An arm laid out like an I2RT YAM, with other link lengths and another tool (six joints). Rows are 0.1 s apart.
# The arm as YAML. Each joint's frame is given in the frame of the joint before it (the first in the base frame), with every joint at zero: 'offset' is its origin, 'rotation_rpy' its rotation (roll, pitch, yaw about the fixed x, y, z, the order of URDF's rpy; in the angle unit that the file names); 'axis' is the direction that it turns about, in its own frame. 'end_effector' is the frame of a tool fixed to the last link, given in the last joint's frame.
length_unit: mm
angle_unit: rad
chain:
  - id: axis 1
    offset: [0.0, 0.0, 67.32]
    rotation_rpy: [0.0, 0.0, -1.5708]
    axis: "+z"
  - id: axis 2
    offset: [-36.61, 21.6, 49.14]
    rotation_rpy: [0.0, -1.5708, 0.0]
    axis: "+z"
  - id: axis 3
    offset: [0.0, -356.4, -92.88]
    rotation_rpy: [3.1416, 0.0, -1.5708]
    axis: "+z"
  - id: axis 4
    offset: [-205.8, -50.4, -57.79]
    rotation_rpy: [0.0, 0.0, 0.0]
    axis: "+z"
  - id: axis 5
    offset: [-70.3, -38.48, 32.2]
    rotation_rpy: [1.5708, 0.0, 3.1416]
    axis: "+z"
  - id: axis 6
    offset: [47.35, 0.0, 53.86]
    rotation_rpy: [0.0, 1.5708, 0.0]
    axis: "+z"
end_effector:
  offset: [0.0, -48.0, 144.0]
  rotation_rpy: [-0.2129, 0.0, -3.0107]
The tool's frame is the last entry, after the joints.
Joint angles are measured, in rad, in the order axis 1, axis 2, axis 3, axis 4, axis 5, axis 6. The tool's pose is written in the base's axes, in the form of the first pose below.
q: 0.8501 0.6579 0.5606 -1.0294 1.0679 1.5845
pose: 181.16 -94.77 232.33 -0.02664 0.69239 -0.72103 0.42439 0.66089 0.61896
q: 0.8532 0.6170 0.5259 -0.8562 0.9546 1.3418
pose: 186.47 -60.92 218.38 -0.17377 0.67556 -0.71653 0.33079 0.72537 0.60367
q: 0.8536 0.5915 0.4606 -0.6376 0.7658 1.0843
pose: 187.17 -9.23 202.21 -0.36127 0.61383 -0.70193 0.16283 0.78273 0.60069
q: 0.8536 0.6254 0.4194 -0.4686 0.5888 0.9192
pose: 183.85 39.28 196.75 -0.50061 0.52353 -0.68942 0.00329 0.79755 0.60324
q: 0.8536 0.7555 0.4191 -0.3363 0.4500 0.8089
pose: 185.71 85.03 195.46 -0.60900 0.40786 -0.68027 -0.10624 0.80799 0.57954
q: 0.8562 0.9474 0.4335 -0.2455 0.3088 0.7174
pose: 185.13 130.42 178.80 -0.72982 0.24934 -0.63655 -0.18514 0.82424 0.53512
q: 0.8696 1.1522 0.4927 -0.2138 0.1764 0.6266
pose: 181.51 174.70 160.53 -0.82613 0.07008 -0.55910 -0.26501 0.82732 0.49528
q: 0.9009 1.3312 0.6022 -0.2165 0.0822 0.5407
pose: 182.05 221.17 154.28 -0.86163 -0.08905 -0.49966 -0.35890 0.80300 0.47580
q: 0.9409 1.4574 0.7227 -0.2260 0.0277 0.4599
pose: 184.70 265.29 158.04 -0.84569 -0.21490 -0.48849 -0.46129 0.75463 0.46662
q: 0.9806 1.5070 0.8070 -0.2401 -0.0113 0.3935
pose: 178.97 295.60 168.99 -0.80688 -0.30497 -0.50591 -0.55345 0.68967 0.46695
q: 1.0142 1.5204 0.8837 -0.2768 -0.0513 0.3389
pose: 168.38 316.69 185.83 -0.76427 -0.37252 -0.52642 -0.62729 0.61886 0.47278
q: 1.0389 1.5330 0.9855 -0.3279 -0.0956 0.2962
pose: 160.64 338.61 210.77 -0.72264 -0.41499 -0.55279 -0.68412 0.54378 0.48609
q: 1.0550 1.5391 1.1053 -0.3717 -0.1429 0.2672
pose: 156.27 361.58 247.50 -0.68054 -0.42230 -0.59877 -0.73013 0.45937 0.50585
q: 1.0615 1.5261 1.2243 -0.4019 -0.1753 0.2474
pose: 155.53 378.03 294.54 -0.63463 -0.39054 -0.66688 -0.77106 0.37808 0.51236
